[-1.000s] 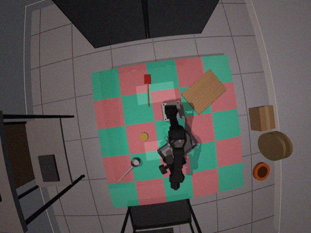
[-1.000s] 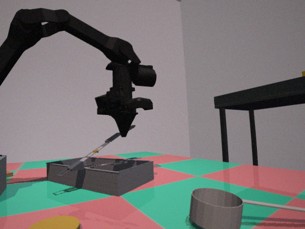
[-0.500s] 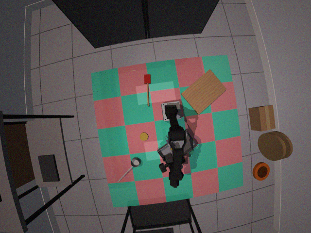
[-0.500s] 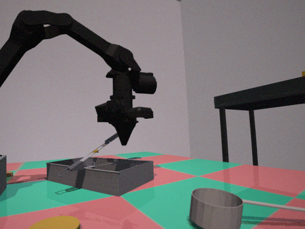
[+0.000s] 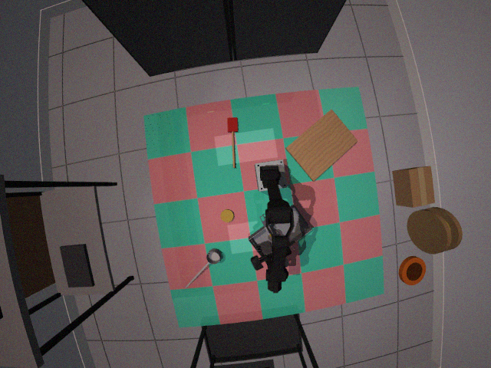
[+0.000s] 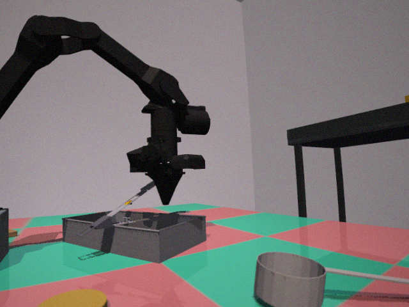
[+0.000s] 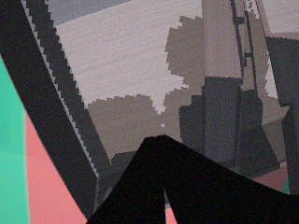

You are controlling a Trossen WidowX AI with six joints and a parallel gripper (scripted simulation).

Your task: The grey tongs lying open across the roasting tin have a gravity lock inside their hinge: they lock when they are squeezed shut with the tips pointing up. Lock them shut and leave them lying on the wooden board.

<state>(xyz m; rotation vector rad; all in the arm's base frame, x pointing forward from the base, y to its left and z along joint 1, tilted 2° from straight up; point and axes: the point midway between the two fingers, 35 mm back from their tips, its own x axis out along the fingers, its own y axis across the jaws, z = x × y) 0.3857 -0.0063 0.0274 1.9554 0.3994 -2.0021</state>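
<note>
Now: the yellow lock piece 80 mm behind my gripper tip, 10 mm to the left of it and 10 mm above it. From my gripper tip the other things lie so: wooden board: 540 mm behind, 340 mm to the left, 80 mm below; then yellow disc: 170 mm behind, 210 mm to the right, 80 mm below; then grey roasting tin: 60 mm behind, 70 mm to the left, 60 mm below.
</note>
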